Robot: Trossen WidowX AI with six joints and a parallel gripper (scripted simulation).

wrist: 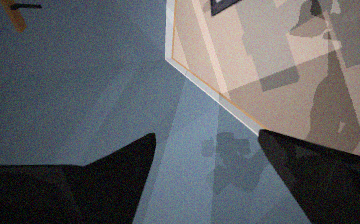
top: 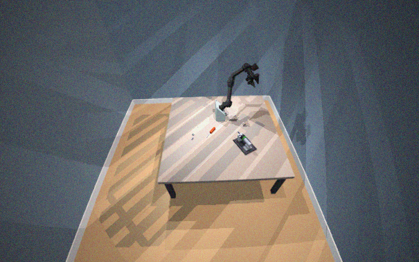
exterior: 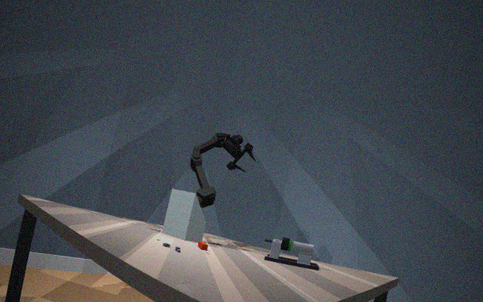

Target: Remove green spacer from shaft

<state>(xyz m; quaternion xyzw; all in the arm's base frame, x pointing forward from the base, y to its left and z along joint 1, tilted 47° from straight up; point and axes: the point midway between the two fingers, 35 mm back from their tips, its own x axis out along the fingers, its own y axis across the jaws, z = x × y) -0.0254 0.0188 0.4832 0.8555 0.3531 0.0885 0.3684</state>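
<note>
Right now the dark blue shaft is 41 cm ahead of my gripper tip, 16 cm to the right of it and 37 cm below it. From my gripper tip the other things lie so: green spacer 43 cm ahead, 15 cm to the right, 37 cm below; then dark spacer 41 cm ahead, 16 cm to the right, 37 cm below; then red-handled screwdriver 27 cm ahead, 51 cm to the right, 44 cm below.
</note>
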